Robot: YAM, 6 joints.
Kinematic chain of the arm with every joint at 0, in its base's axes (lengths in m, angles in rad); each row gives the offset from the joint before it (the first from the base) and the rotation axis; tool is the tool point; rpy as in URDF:
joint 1: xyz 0 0 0.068 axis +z
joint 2: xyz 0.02 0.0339 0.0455 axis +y
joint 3: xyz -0.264 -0.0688 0 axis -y
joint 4: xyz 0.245 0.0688 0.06 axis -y
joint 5: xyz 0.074 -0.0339 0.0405 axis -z
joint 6: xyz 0.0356 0 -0.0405 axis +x
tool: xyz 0 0 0 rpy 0 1.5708 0
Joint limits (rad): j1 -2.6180..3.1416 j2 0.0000..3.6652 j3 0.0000..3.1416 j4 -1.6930..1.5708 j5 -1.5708..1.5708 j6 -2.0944..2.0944
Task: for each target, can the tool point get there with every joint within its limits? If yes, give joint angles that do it. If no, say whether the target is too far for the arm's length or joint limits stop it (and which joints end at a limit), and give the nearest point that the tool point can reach.
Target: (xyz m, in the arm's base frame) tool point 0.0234 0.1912 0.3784
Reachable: yes | joints 1.2721 0.9114 0.7937 0.4216 -1.2610 1.4091
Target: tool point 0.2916 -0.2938 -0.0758
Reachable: yes | joints -0.7490 2.6642 1.4683 -0.2459 0.4866 -0.0386
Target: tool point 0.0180 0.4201 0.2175
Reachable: yes | joints 1.5076 1.8641 1.2936 -0.0940 -0.2442 -1.7719
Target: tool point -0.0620 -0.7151 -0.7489
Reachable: no: too far | nearest point -0.0384 -0.4425 -0.3229 | short by 0.506 m
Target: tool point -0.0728 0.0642 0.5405
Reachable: yes | joints 2.3466 0.9640 1.8028 -0.9512 -0.1970 1.0129
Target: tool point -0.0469 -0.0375 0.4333
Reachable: yes | joints -1.9824 0.4233 0.7686 0.5015 0.9044 -1.2603
